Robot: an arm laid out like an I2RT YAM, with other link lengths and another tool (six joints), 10 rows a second.
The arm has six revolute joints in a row. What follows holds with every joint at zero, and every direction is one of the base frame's.
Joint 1 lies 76.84 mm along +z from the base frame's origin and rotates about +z.
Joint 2 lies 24.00 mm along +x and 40.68 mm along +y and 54.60 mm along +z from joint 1 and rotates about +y.
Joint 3 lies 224.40 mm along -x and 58.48 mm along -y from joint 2 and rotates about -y.
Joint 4 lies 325.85 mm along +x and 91.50 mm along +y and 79.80 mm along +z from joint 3 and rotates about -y.
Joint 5 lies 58.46 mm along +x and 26.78 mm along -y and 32.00 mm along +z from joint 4 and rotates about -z.
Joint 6 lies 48.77 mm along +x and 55.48 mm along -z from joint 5 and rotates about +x.
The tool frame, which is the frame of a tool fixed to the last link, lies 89.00 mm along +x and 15.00 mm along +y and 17.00 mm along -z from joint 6; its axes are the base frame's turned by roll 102.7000, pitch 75.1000 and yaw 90.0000 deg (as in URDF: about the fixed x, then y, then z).
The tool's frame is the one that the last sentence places.
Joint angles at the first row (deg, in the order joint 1, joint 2, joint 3, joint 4, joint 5, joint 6):
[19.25, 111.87, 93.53, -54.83, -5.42, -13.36]
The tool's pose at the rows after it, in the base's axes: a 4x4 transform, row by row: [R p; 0 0 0 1], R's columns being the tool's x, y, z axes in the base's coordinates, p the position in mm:
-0.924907, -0.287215, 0.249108, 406.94; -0.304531, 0.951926, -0.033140, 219.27; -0.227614, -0.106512, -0.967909, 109.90; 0, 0, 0, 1
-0.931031, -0.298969, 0.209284, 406.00; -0.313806, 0.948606, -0.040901, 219.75; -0.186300, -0.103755, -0.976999, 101.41; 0, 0, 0, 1
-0.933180, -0.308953, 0.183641, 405.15; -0.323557, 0.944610, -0.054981, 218.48; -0.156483, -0.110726, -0.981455, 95.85; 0, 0, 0, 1
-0.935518, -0.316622, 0.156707, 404.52; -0.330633, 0.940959, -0.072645, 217.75; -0.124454, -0.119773, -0.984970, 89.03; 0, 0, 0, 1
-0.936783, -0.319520, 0.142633, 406.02; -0.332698, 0.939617, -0.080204, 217.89; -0.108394, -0.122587, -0.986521, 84.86; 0, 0, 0, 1
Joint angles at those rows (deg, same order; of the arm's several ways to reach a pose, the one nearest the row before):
[19.34, 115.29, 97.20, -58.63, -6.17, -13.81]
[19.35, 117.65, 98.78, -60.31, -6.50, -14.19]
[19.34, 119.20, 99.84, -61.62, -6.23, -14.69]
[19.42, 121.02, 101.05, -62.89, -5.77, -14.94]
[19.42, 122.48, 102.26, -63.58, -5.63, -15.03]

